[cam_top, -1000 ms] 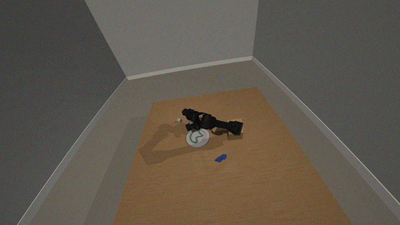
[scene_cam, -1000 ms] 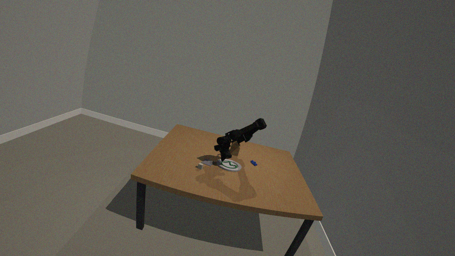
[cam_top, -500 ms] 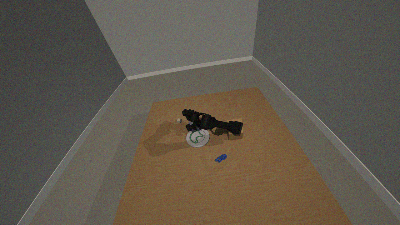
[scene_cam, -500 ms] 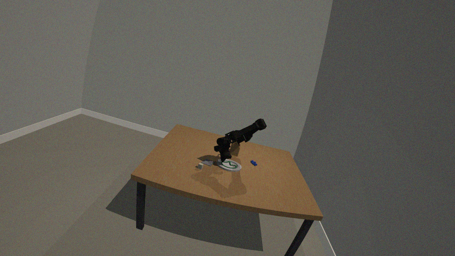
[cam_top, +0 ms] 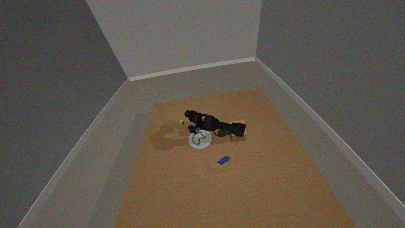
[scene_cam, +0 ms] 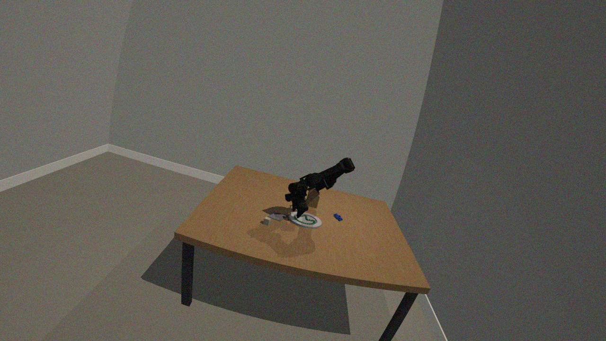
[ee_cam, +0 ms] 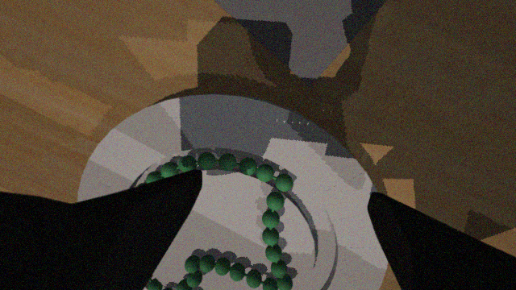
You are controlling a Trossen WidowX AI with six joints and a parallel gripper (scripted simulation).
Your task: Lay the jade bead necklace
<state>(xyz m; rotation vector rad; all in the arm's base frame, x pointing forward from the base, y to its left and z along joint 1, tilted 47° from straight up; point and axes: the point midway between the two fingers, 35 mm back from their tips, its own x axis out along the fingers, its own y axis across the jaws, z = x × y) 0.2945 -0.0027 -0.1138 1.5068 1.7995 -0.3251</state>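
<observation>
Now: the round bead board 60 mm to the left of my gripper tip, 10 mm below it and 10 mm ahead of it. From my gripper tip the other things lie so: pale block 190 mm ahead, 140 mm to the right; flat grey plate 100 mm to the right, 50 mm ahead, 20 mm below.
</observation>
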